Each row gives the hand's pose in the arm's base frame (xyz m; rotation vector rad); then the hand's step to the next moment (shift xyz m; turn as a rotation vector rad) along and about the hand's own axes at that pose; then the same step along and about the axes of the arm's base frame.
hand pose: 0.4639 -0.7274 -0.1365 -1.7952 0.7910 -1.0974
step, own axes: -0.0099 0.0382 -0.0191 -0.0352 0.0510 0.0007
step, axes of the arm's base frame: -0.0243 -0.0145 -0.0335 -0.0177 0.0080 -0.0588
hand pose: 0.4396 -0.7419 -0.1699 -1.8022 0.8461 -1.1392
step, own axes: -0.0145 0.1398 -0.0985 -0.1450 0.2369 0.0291
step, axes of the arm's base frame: -0.1116 -0.0766 -0.1055 -0.0517 0.0289 -0.2729
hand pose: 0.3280 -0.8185 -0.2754 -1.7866 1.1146 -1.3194
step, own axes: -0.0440 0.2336 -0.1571 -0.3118 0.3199 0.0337
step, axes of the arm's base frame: -0.2157 -0.0630 -0.1752 -0.0908 0.1436 -0.4145
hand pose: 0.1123 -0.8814 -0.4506 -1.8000 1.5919 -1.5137
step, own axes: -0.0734 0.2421 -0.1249 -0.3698 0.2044 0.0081
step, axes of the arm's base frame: -0.2206 0.0296 -0.1733 -0.0402 0.2425 -0.3437
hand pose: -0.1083 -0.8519 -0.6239 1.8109 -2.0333 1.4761
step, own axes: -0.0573 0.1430 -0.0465 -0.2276 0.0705 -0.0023
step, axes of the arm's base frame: -0.1192 0.0534 -0.0940 0.0150 0.1616 -0.1744
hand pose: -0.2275 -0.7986 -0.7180 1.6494 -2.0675 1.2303
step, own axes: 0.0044 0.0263 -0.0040 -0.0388 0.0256 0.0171
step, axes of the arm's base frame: -0.0261 0.0002 -0.0070 -0.0040 0.0153 -0.0470
